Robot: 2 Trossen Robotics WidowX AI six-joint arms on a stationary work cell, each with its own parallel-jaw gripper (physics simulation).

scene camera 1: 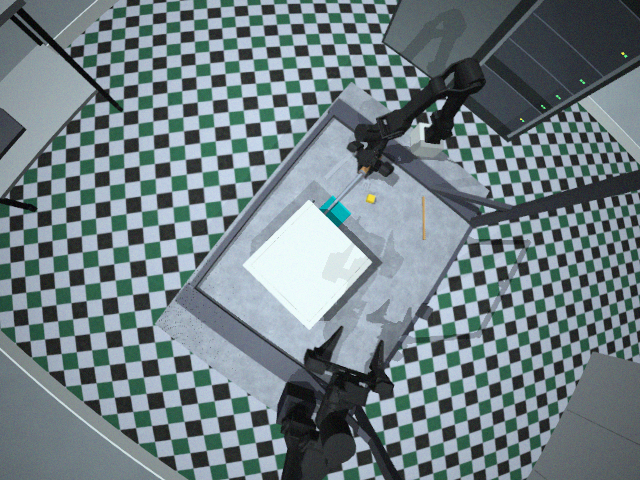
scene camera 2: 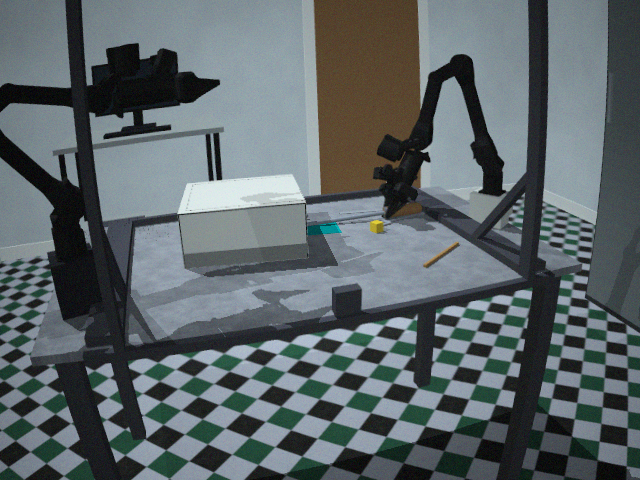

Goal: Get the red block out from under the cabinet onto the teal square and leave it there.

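Pixels of known places: left gripper, fingertip midpoint: (scene camera 1: 362, 333) (scene camera 2: 211, 82); right gripper, fingertip midpoint: (scene camera 1: 361, 175) (scene camera 2: 384, 218); left arm's base, origin of the base link: (scene camera 1: 296, 414) (scene camera 2: 70, 254); right arm's base, origin of the base link: (scene camera 1: 431, 135) (scene camera 2: 492, 192).
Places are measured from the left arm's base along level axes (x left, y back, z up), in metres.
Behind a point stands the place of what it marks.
Observation:
The white cabinet (scene camera 1: 309, 264) @(x 0.134, y -0.459, z 0.016 m) (scene camera 2: 242, 229) @(x 0.004, y -0.403, z -0.034 m) stands on the table. The teal square (scene camera 1: 339, 211) @(x 0.092, y -0.692, z -0.119 m) (scene camera 2: 327, 228) @(x 0.096, y -0.689, z -0.118 m) lies flat beside it, partly crossed by the tool's rod in scene camera 1. The red block does not show in either view. My right gripper (scene camera 1: 368, 165) @(x 0.062, y -0.858, z -0.114 m) (scene camera 2: 389, 211) @(x 0.062, y -0.858, z -0.114 m) is low over the table, shut on the orange handle of a hook tool (scene camera 1: 347, 189) @(x 0.095, y -0.778, z -0.100 m) (scene camera 2: 408, 208) @(x 0.028, y -0.917, z -0.088 m). The thin grey rod reaches over the teal square to the cabinet's edge; its far end is hidden there. My left gripper (scene camera 1: 360, 335) @(x -0.001, y -0.353, z 0.308 m) (scene camera 2: 206, 83) @(x -0.001, y -0.353, z 0.308 m) is open and empty, raised above the table on the cabinet's other side.
A small yellow cube (scene camera 1: 370, 198) @(x 0.002, y -0.778, z -0.094 m) (scene camera 2: 376, 226) @(x -0.013, y -0.771, z -0.100 m) lies near the rod. A thin orange stick (scene camera 1: 423, 218) @(x -0.232, y -0.797, z -0.113 m) (scene camera 2: 440, 254) @(x -0.238, y -0.789, z -0.112 m) lies farther off. A dark block (scene camera 1: 424, 311) @(x -0.331, y -0.453, z -0.070 m) (scene camera 2: 346, 300) @(x -0.351, y -0.443, z -0.082 m) sits on the table's front edge. Frame posts (scene camera 2: 535, 129) @(x -0.448, y -0.855, z 0.210 m) rise at the table's corners.

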